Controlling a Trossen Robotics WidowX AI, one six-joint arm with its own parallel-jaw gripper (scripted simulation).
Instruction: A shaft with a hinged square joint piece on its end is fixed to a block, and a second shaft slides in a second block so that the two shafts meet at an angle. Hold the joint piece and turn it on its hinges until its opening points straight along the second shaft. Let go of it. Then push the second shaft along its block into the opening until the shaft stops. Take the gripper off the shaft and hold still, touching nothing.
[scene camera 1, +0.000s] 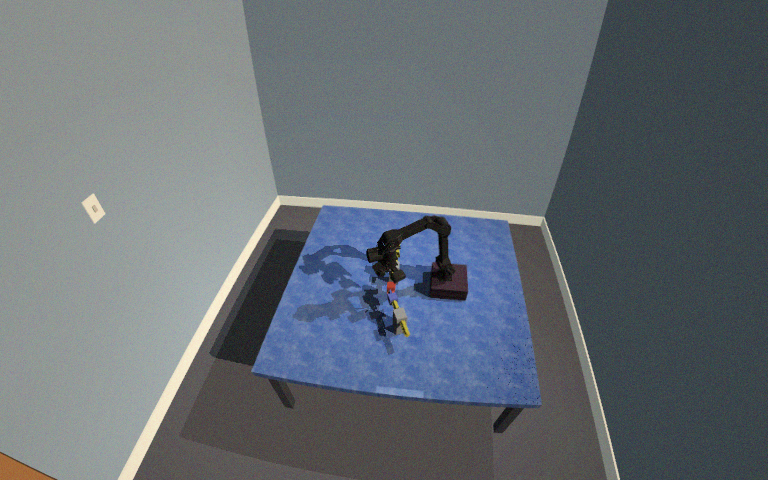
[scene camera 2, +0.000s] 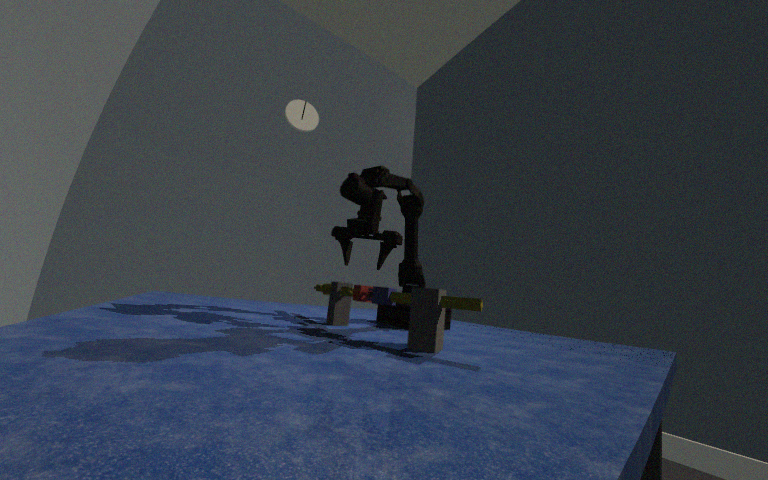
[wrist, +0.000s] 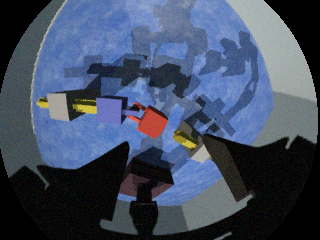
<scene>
The gripper (scene camera 2: 361, 267) is open and holds nothing. Further things: a red joint piece (wrist: 152, 124).
The gripper is seen too in the wrist view (wrist: 167, 141).
</scene>
